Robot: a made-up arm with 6 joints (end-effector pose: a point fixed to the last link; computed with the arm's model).
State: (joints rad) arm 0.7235 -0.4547 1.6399 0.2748 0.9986 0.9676
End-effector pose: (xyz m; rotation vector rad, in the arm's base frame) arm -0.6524 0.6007 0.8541 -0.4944 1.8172 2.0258
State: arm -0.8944 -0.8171 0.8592 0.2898 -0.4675 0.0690
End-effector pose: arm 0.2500 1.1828 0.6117 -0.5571 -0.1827 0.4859
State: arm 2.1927 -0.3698 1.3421 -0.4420 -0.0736 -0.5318
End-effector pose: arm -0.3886 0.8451 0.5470 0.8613 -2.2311 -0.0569
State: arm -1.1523 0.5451 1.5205 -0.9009 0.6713 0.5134
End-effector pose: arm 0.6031 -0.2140 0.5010 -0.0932 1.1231 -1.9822
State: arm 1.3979 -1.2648 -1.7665 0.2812 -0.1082 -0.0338
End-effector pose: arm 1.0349 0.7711 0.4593 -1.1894 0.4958 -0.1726
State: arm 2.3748 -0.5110 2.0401 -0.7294 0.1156 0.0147
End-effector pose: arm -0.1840 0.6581 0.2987 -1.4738 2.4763 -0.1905
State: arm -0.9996 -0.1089 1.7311 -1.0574 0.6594 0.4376
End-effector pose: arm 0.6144 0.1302 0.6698 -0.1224 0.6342 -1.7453
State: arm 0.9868 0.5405 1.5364 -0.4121 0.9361 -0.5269
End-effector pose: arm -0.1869 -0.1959 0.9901 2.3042 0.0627 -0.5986
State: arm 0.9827 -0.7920 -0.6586 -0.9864 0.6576 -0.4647
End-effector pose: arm 0.7624 0.6303 0.6922 -0.6703 0.6520 -1.5095
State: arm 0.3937 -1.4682 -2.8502 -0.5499 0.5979 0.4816
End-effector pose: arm -0.0633 0.2522 -0.0855 -1.6965 2.4062 0.6358
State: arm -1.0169 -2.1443 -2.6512 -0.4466 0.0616 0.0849
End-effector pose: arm -0.7324 0.0089 0.5082 0.9736 -1.4641 -0.0952
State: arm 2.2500 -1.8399 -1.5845 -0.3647 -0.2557 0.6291
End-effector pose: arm 1.0182 0.0671 1.4069 -0.7067 -0.1004 -1.0955
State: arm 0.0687 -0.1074 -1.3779 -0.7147 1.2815 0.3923
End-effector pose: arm 0.6938 0.8618 0.4104 -1.4835 0.3302 0.1041
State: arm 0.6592 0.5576 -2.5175 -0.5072 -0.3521 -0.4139
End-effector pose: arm -0.4768 0.4969 1.0863 -1.7684 1.2223 1.5822
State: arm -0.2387 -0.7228 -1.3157 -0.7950 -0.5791 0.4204
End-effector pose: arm 0.1343 1.2247 0.2772 -0.4296 1.8368 0.8816
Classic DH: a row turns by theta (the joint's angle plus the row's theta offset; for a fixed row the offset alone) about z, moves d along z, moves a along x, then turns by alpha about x. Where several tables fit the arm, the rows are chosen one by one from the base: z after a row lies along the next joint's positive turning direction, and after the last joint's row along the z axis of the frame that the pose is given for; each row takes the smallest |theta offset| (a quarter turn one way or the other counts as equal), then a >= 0, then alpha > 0; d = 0 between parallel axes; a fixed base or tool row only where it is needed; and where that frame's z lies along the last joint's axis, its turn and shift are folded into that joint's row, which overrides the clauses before.
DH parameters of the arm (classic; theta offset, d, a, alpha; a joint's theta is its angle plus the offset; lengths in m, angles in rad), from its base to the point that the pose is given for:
base (fixed): -0.0583 0.6111 0.1028 1.6416
joint 1: 1.5667 -0.1337 -0.0406 1.6289
joint 2: 0.8844 0.3268 -0.1731 -1.2841
joint 3: -1.3734 -0.8109 0.1617 -0.9838
joint 4: -0.3103 0.303 0.0679 1.6961
joint 5: 0 -0.2291 0.0104 -1.6961
joint 6: 0.0398 -0.4676 0.1841 -1.5282
tool (fixed): 0.0089 -0.0843 0 0

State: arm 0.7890 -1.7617 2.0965 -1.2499 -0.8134 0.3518
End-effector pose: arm 0.4607 0.8251 0.0786 -0.8504 -1.7861 0.3214
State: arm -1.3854 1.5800 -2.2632 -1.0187 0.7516 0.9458
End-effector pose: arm 0.6698 0.2535 0.9210 0.9904 0.2977 1.2252
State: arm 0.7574 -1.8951 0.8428 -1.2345 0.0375 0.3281
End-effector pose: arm 0.9691 0.5241 0.5392 -1.0895 -0.8508 -1.1533
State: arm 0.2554 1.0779 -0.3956 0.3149 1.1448 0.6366
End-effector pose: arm 0.7328 -0.3780 1.6552 0.8603 -0.4132 -0.9292
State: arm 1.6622 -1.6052 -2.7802 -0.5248 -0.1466 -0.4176
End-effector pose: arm 0.8230 0.4842 0.4247 -0.2912 2.4300 -0.6564
